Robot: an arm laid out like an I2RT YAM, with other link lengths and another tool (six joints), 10 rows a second.
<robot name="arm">
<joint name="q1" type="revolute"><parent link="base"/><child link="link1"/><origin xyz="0.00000 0.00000 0.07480" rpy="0.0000 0.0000 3.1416"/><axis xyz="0 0 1"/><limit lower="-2.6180" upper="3.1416"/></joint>
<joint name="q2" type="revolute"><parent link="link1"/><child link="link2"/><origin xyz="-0.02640 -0.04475 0.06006" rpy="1.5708 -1.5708 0.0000"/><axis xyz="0 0 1"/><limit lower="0.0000" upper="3.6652"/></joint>
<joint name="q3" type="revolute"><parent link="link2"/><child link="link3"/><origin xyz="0.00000 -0.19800 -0.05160" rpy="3.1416 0.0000 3.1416"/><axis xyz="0 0 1"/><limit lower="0.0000" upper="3.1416"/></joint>
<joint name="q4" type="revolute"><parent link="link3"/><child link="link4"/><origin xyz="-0.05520 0.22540 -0.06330" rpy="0.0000 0.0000 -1.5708"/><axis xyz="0 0 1"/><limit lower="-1.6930" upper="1.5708"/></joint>
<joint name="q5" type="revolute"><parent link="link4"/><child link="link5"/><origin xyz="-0.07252 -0.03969 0.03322" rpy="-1.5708 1.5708 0.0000"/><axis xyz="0 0 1"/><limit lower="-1.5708" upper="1.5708"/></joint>
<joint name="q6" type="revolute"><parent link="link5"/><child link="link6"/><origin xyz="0.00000 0.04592 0.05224" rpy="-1.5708 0.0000 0.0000"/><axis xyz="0 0 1"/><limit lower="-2.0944" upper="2.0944"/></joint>
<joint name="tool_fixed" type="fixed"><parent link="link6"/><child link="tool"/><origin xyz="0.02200 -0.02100 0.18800" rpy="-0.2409 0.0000 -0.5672"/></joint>
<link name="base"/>
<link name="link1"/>
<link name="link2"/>
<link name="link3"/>
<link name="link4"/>
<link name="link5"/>
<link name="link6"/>
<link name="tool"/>
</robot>
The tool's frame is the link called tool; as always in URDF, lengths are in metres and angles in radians.
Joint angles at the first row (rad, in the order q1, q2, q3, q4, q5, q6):
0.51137, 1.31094, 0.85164, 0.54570, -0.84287, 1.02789
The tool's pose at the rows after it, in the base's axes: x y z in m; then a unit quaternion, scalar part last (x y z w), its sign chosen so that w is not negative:
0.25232 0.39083 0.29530 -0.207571 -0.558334 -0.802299 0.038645
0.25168 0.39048 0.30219 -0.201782 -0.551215 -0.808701 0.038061
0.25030 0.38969 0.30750 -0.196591 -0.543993 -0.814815 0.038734
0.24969 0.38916 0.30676 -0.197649 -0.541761 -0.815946 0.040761
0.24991 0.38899 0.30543 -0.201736 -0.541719 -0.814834 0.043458
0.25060 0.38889 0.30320 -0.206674 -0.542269 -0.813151 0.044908
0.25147 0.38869 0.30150 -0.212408 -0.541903 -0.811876 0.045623
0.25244 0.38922 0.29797 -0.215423 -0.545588 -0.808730 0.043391
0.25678 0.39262 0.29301 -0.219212 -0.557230 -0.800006 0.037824
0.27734 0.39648 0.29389 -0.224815 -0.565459 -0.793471 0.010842
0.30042 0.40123 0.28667 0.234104 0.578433 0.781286 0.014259
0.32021 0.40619 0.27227 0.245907 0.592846 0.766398 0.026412
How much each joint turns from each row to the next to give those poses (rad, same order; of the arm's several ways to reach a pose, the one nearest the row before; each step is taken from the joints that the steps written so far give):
0.00001, 0.01871, 0.02136, 0.01948, 0.00001, 0.00724
-0.00002, 0.00038, 0.00002, 0.03203, -0.00078, 0.01603
-0.00038, -0.00041, -0.00763, 0.03888, -0.00191, 0.01869
-0.00037, 0.00003, -0.01107, 0.01834, -0.00037, 0.01030
-0.00040, -0.00002, -0.00344, -0.00039, 0.00036, 0.00687
0.00002, -0.00038, -0.00419, -0.00383, 0.00308, 0.00343
0.00075, -0.00230, -0.00537, -0.00302, 0.00647, 0.00496
0.00154, -0.00074, 0.00079, -0.01909, 0.00536, -0.01259
0.00418, 0.01371, 0.03659, -0.06979, 0.00837, -0.03967
-0.00382, 0.04959, 0.08930, -0.08167, 0.03853, -0.05875
-0.00341, 0.07060, 0.09386, -0.08163, 0.03970, -0.06256
-0.00381, 0.08047, 0.08008, -0.06141, 0.02365, -0.04425

